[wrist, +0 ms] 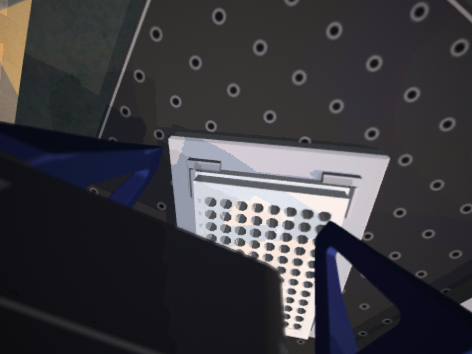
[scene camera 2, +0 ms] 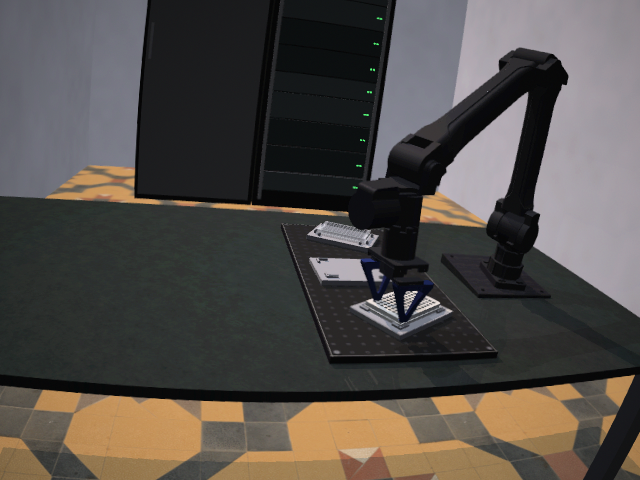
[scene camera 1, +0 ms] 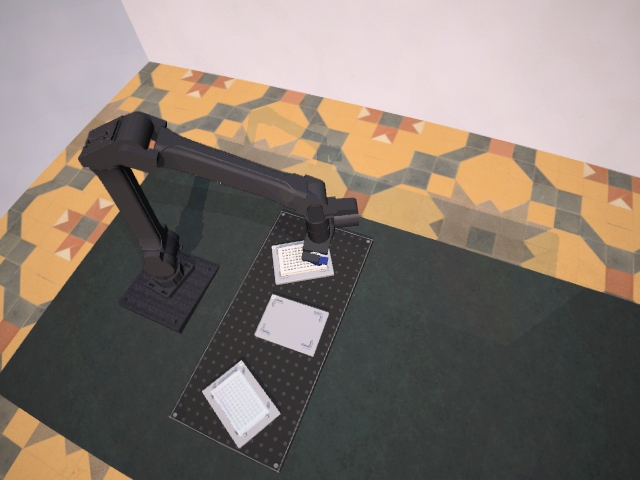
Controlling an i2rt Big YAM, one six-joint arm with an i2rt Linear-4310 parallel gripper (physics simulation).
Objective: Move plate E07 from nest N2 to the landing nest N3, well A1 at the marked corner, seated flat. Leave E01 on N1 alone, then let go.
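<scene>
A white well plate, apparently E07, sits on its pale nest; its label cannot be read. My gripper is open, low over this plate, with nothing between its blue fingers. In the wrist view one fingertip shows left of the nest and the other across the plate's right edge; contact cannot be told. The bare nest with corner brackets, apparently N3, lies in the middle. A clear plate, apparently E01, sits on the far nest. Well A1 cannot be made out.
The three nests stand in a row at differing angles on a black perforated board. The arm's base plate stands beside the board. A dark cabinet stands behind the table.
</scene>
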